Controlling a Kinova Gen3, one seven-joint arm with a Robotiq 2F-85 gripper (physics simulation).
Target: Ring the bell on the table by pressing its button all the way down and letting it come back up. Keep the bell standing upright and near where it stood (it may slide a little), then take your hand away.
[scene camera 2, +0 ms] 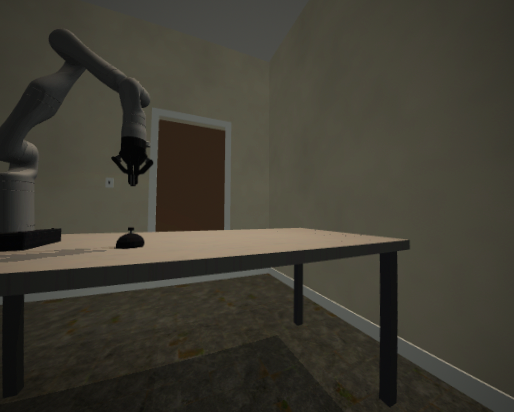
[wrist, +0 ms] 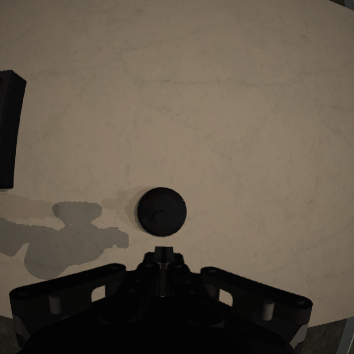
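Pixels of known places: gripper, fingertip midpoint: (scene camera 2: 132, 186) (wrist: 163, 257); arm's base, origin of the base link: (scene camera 2: 15, 231).
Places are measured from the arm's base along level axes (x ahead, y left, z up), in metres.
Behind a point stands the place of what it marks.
Observation:
A dark domed bell (scene camera 2: 130, 241) @[y -0.215, x 0.375, z -0.025 m] (wrist: 162, 212) @[y -0.170, x 0.373, z 0.018 m] stands upright on the table (scene camera 2: 225, 245) @[y -0.281, x 0.676, z -0.048 m] (wrist: 240, 135) @[y -0.043, x 0.516, z -0.048 m]. Its small button (scene camera 2: 131, 229) @[y -0.185, x 0.373, z 0.012 m] (wrist: 160, 216) @[y -0.175, x 0.370, z 0.018 m] stands up above the dome in the scene view. My gripper (scene camera 2: 132, 183) @[y -0.184, x 0.374, z 0.160 m] (wrist: 163, 257) @[y -0.184, x 0.374, z 0.160 m] is shut and empty, with its fingertips together and pointing down. It hangs well above the bell, with a wide gap between the fingertips and the button. In the wrist view the whole round outline of the bell shows just beyond the fingertips.
The dark base block (scene camera 2: 47, 236) @[y -0.016, x 0.092, z -0.019 m] (wrist: 9, 132) @[y -0.035, x 0.091, z -0.024 m] of the arm sits on the table to the left of the bell. Shadows of the arm lie on the table top beside the bell. A brown door (scene camera 2: 191, 175) stands in the wall behind the table.

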